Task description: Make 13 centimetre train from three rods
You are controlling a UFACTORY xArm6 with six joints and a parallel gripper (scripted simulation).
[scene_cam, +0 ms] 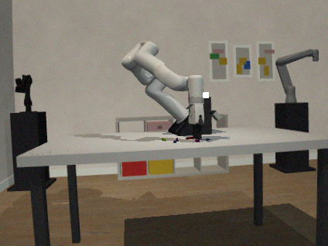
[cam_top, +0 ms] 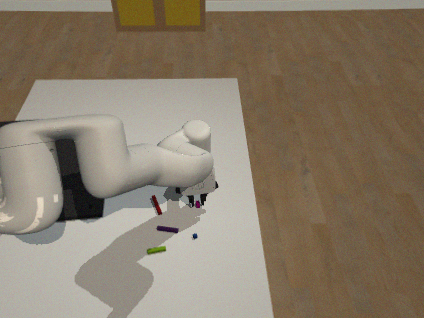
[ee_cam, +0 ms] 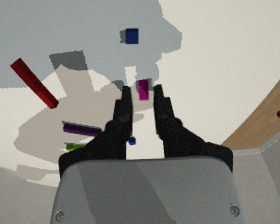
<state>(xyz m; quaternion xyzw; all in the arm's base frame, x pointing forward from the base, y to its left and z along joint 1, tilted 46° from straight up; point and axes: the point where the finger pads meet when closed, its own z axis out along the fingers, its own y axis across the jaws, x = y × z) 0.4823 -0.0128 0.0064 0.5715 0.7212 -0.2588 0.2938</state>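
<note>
The magenta rod is 3 cm below my hand. Round my hand: red rod 12 cm behind, 3 cm below; purple rod 8 cm behind, 9 cm to the right, 3 cm below; lime rod 11 cm behind, 15 cm to the right, 3 cm below.
</note>
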